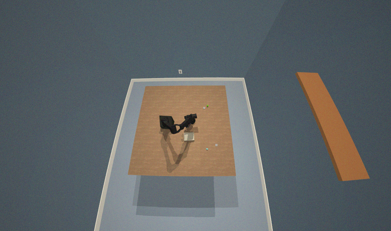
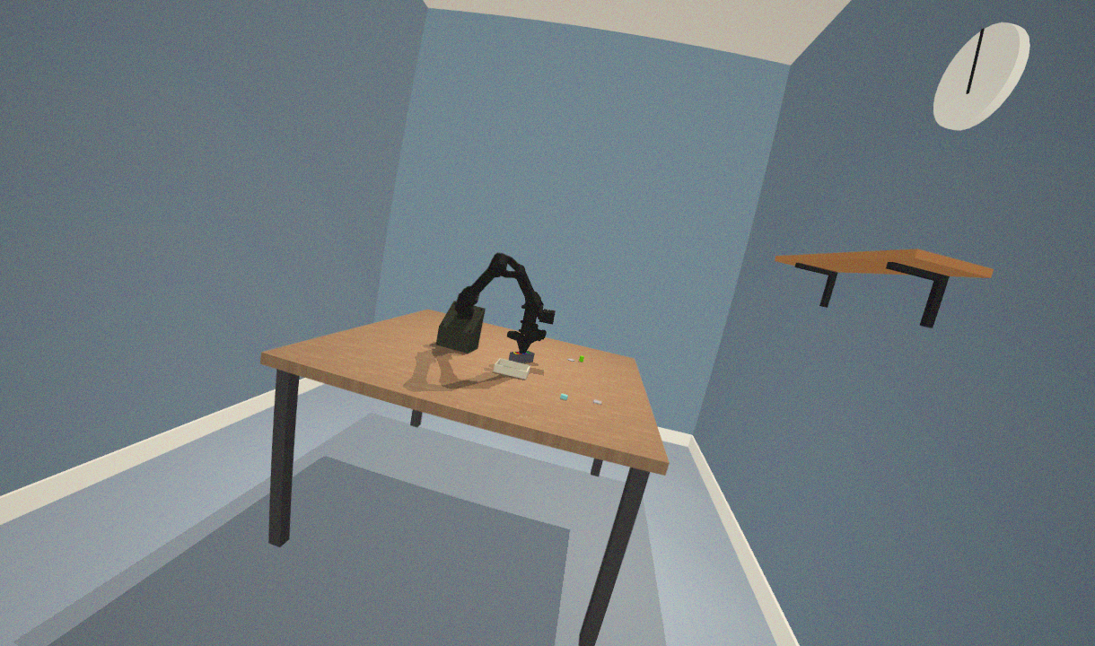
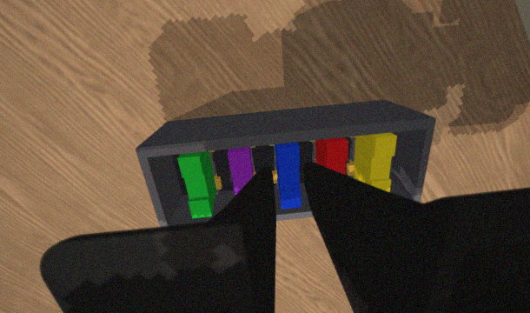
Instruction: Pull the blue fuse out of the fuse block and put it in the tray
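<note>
Right now the blue fuse is 1 cm below my gripper tip. The rest, counted from my gripper tip: cyan piece 37 cm to the right, 19 cm ahead, 3 cm below; tray 18 cm to the right, 3 cm below, 2 cm behind; green piece 29 cm ahead, 24 cm to the left, 2 cm below.
</note>
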